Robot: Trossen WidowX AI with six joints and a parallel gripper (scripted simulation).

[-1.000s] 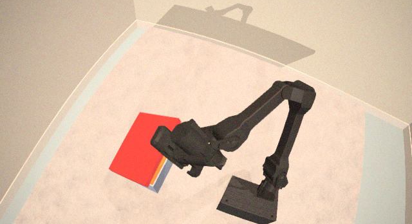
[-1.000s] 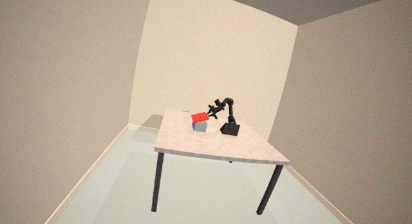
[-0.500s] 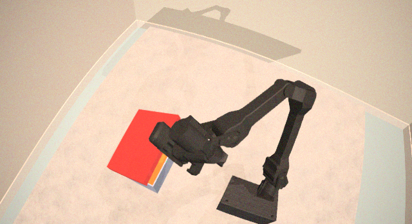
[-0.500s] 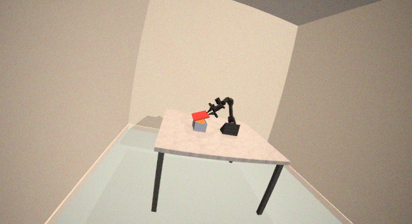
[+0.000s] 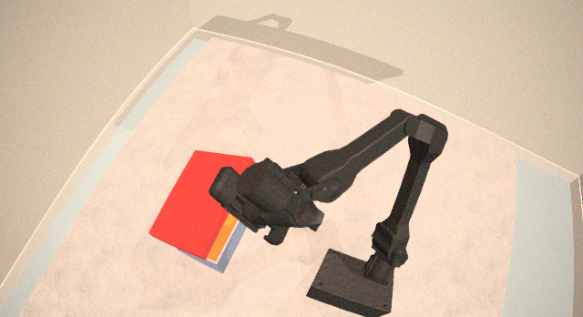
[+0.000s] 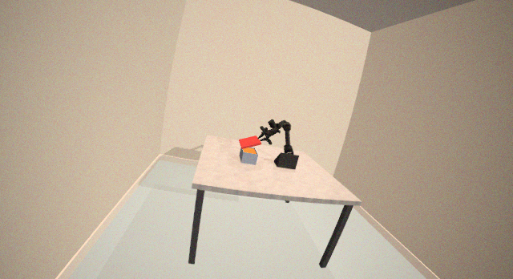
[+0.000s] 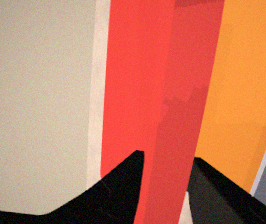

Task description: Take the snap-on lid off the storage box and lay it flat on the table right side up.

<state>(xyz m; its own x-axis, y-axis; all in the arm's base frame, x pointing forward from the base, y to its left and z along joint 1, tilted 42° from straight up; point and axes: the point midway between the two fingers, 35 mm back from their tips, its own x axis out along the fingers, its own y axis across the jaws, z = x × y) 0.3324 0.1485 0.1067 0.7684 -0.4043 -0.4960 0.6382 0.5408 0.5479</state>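
Right now my gripper tip is 7 cm short of the red lid and 3 cm above it. From my gripper tip the other things lie so: storage box 6 cm ahead, 16 cm below.
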